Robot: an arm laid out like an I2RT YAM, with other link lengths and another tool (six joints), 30 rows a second.
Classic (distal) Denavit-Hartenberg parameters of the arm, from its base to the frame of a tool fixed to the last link. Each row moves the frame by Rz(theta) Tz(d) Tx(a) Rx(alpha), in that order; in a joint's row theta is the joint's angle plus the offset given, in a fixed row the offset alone. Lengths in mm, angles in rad.
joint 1: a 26.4; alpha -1.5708; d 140.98; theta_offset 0
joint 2: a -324.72; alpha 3.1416; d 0; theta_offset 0
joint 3: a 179.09; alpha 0; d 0; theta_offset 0.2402
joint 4: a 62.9; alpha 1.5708; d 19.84; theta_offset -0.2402
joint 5: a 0; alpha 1.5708; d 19.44; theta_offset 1.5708
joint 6: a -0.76; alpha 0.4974; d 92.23; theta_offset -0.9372
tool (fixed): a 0; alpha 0; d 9.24; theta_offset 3.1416
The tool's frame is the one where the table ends.
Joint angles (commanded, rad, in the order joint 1, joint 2, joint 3, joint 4, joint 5, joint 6), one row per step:
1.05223 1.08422 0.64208 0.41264 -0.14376 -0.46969
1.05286 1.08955 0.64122 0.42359 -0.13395 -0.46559
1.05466 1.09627 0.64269 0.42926 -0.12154 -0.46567
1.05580 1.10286 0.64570 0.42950 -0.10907 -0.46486
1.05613 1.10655 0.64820 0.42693 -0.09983 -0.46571
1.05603 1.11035 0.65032 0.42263 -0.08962 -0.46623
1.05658 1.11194 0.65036 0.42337 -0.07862 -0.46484
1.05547 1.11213 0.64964 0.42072 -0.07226 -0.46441
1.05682 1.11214 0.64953 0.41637 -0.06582 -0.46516
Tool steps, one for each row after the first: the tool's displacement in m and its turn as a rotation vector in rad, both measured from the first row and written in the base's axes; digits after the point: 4 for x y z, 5 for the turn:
0.0015 0.0010 0.0005 0.00552 0.00122 -0.00929
0.0032 0.0023 0.0006 0.00571 0.00064 -0.01989
0.0050 0.0034 0.0005 0.00295 0.00269 -0.03124
0.0063 0.0039 0.0002 -0.00080 0.00346 -0.04013
0.0077 0.0043 -0.0006 -0.00642 0.00551 -0.05042
0.0088 0.0043 -0.0007 -0.00675 0.00684 -0.06092
0.0096 0.0039 -0.0014 -0.00982 0.00869 -0.06840
0.0099 0.0037 -0.0022 -0.01420 0.00984 -0.07347

